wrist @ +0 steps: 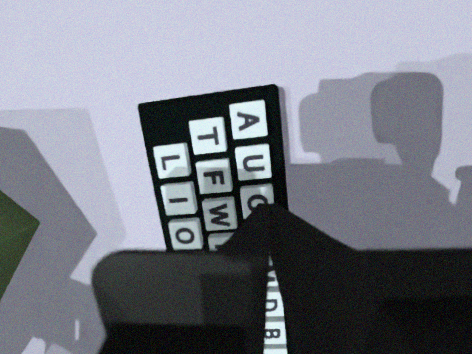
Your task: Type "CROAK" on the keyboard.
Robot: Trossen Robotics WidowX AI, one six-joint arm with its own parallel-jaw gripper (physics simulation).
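Frame: origin at the arm's base, x left, y back, z up, level; centimetres.
Where they show: gripper, between the fingertips: [266,213].
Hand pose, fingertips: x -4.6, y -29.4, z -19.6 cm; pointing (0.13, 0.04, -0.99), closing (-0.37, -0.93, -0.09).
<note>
Each offset is from my fingertips to the top centre of the thing.
The black keyboard {dx -4.2, dy +3.7, dz -1.2 cm} [162,120] lies on the pale surface with its rows running down the wrist view, its white keys lettered sideways. The C key {dx +0.2, dy +0.4, dz -1.2 cm} [256,196] is partly covered by the fingertips. The O key {dx -0.3, dy +4.7, dz -1.2 cm} [184,235] shows just above the dark finger body, and the A key {dx +4.1, dy -0.6, dz -1.2 cm} [248,119] is near the keyboard's far end. The R and K keys do not show. My gripper [267,213] is shut and empty, its tips over the lower right part of the C key; whether they touch it I cannot tell. The fingers hide much of the keyboard's lower part.
Part of a dark green object [15,230] shows at the left edge, apart from the keyboard. The U key {dx +2.1, dy -0.1, dz -1.2 cm} [253,161] lies between A and C. The W key {dx +0.2, dy +2.5, dz -1.2 cm} [219,214] is left of C. Grey shadows fall on both sides of the keyboard.
</note>
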